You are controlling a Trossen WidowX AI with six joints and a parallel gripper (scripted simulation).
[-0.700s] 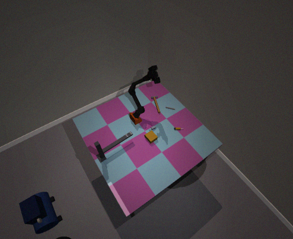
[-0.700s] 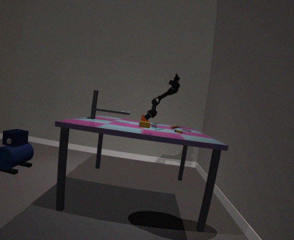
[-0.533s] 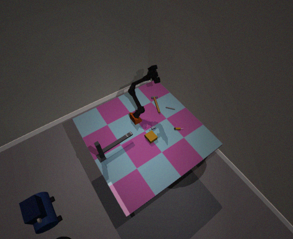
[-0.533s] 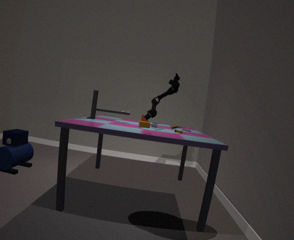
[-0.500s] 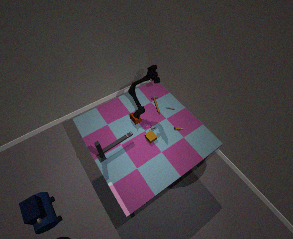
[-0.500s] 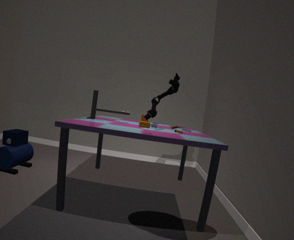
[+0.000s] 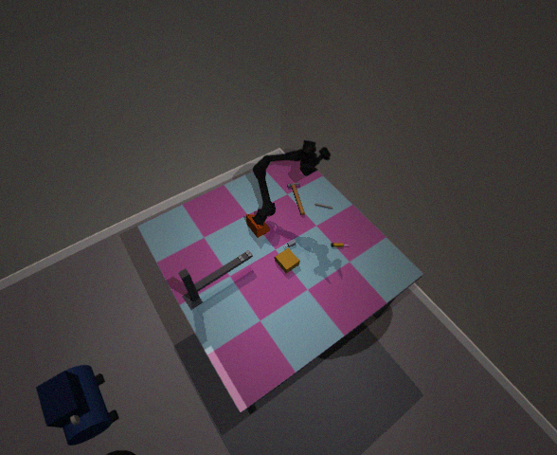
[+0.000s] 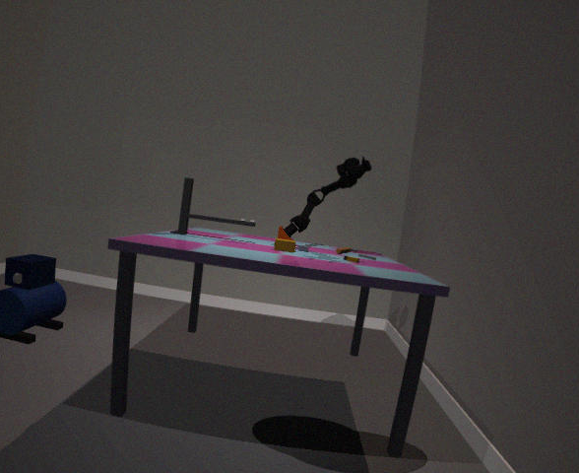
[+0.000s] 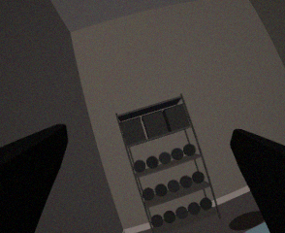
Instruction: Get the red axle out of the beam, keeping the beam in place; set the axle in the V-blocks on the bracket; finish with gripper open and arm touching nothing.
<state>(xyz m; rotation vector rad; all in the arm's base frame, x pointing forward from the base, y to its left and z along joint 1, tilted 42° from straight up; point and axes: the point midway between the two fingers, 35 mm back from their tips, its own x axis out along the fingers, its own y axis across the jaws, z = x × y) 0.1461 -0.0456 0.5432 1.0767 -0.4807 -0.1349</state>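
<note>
Right now the yellow block is 17 cm ahead of my gripper tip, 30 cm to the right of it and 51 cm below it. The rest, counted from my gripper tip: screwdriver: 23 cm ahead, 5 cm to the left, 52 cm below; then grey rod: 8 cm behind, 15 cm to the left, 52 cm below.
</note>
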